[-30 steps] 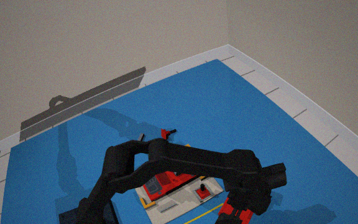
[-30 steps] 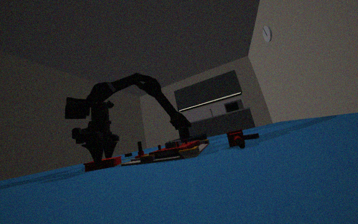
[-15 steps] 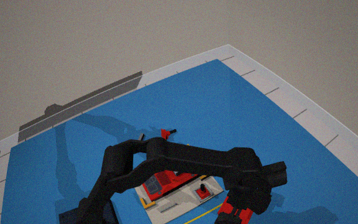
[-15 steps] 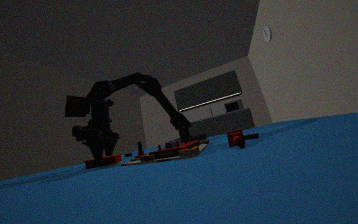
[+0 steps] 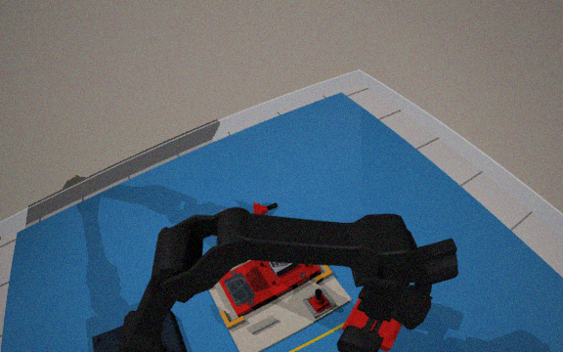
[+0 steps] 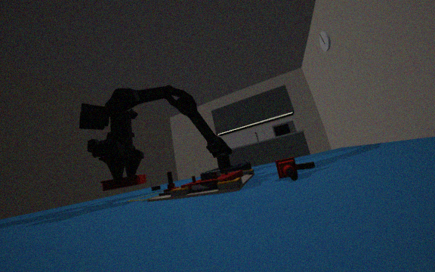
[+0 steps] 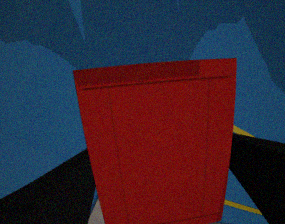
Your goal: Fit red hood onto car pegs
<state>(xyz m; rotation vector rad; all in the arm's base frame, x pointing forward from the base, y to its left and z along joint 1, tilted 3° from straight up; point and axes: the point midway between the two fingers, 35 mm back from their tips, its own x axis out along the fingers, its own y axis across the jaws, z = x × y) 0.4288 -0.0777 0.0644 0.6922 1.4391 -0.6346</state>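
Now: the jig 150 mm behind my gripper tip, 190 mm to the left of it and 40 mm below it. From my gripper tip the other things lie so: red hood 10 mm above.
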